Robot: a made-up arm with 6 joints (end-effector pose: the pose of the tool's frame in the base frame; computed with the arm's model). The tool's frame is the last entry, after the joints.
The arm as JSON. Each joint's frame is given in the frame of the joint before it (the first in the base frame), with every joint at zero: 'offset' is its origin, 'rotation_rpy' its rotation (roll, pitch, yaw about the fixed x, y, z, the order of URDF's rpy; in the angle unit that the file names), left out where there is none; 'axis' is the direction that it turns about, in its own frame. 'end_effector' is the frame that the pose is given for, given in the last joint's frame.
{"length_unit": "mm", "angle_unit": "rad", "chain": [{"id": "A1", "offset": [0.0, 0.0, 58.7], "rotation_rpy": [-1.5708, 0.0, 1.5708], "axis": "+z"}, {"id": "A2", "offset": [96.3, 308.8, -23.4], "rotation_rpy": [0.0, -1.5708, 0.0], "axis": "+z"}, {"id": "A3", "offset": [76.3, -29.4, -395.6], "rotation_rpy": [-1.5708, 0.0, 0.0], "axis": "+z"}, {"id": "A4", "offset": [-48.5, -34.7, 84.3], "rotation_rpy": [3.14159, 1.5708, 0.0], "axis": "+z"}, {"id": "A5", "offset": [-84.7, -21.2, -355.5], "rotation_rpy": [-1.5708, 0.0, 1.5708], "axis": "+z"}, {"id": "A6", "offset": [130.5, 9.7, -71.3], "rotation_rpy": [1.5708, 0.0, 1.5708], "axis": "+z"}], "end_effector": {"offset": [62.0, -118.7, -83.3], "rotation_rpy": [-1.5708, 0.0, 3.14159]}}
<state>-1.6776 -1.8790 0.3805 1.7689 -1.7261 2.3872</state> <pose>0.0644 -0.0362 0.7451 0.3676 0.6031 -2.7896</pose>
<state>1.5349 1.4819 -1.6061 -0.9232 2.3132 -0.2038</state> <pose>0.0625 -0.4816 -0.1365 -1.3842 -0.7259 2.1297</pose>
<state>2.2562 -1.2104 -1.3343 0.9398 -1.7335 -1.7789</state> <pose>0.0338 -0.2360 -0.0425 2.2802 0.3705 2.9870</pose>
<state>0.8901 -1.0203 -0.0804 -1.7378 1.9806 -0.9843</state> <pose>-0.2663 0.3691 -0.3261 -1.7329 -1.0782 -0.2288</pose>
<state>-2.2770 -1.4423 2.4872 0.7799 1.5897 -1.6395</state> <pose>-0.0495 -0.1848 0.9658 -1.3469 0.1055 2.2150</pose>
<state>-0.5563 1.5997 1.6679 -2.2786 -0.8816 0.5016</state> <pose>0.0391 0.8494 0.2651 0.1658 0.3875 -0.4588</pose>
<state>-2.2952 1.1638 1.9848 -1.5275 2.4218 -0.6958</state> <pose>0.1663 -0.3562 0.7855 -2.4450 -0.7721 -2.5306</pose>
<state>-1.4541 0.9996 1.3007 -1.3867 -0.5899 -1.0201</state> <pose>0.0269 0.4802 0.7407 2.3009 0.7961 1.5337</pose>
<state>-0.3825 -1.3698 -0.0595 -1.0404 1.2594 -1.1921</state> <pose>-0.0106 0.4089 0.3276 -1.7281 0.5812 -1.7256</pose>
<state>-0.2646 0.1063 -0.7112 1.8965 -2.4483 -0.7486</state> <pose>-0.1645 0.2568 -0.2353 -1.6540 -0.5942 -2.9666</pose>
